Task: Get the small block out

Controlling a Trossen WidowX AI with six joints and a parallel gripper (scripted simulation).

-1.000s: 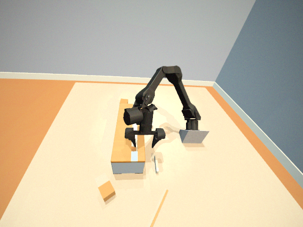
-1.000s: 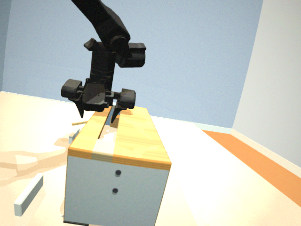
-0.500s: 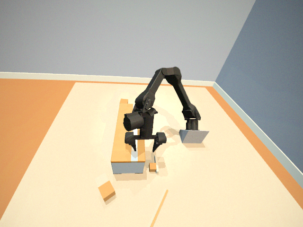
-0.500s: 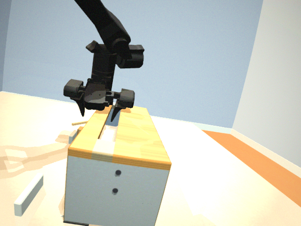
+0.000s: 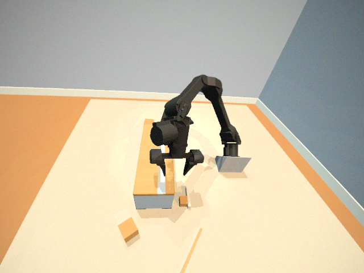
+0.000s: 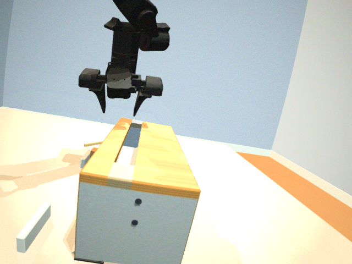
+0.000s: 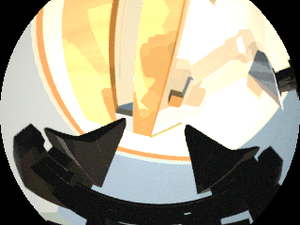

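Now: gripper tip 50 mm past the orange block, 40 mm to the right of it and 130 mm above it. The rest, counted from my gripper tip: long box: 30 mm ahead, 130 mm to the right, 90 mm below; then thin orange stick: 60 mm behind, 210 mm to the left, 140 mm below.
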